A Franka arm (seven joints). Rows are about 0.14 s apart.
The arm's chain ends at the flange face. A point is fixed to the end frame.
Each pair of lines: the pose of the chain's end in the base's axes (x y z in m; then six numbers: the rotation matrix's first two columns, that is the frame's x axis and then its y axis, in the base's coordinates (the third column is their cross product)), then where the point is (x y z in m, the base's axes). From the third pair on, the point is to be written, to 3 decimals.
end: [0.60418 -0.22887 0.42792 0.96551 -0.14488 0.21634 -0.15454 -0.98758 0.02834]
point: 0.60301 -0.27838 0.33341
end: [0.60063 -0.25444 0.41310 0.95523 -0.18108 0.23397 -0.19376 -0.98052 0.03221]
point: 0.59912 -0.30456 0.31891
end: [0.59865 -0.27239 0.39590 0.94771 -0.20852 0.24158 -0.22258 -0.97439 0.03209]
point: 0.596 -0.323 0.302
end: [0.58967 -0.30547 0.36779 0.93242 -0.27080 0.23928 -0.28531 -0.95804 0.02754]
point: 0.584 -0.355 0.273
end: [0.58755 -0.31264 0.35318 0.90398 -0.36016 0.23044 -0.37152 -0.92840 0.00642]
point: 0.577 -0.359 0.258
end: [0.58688 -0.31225 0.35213 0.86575 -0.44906 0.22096 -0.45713 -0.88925 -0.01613]
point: 0.573 -0.355 0.256
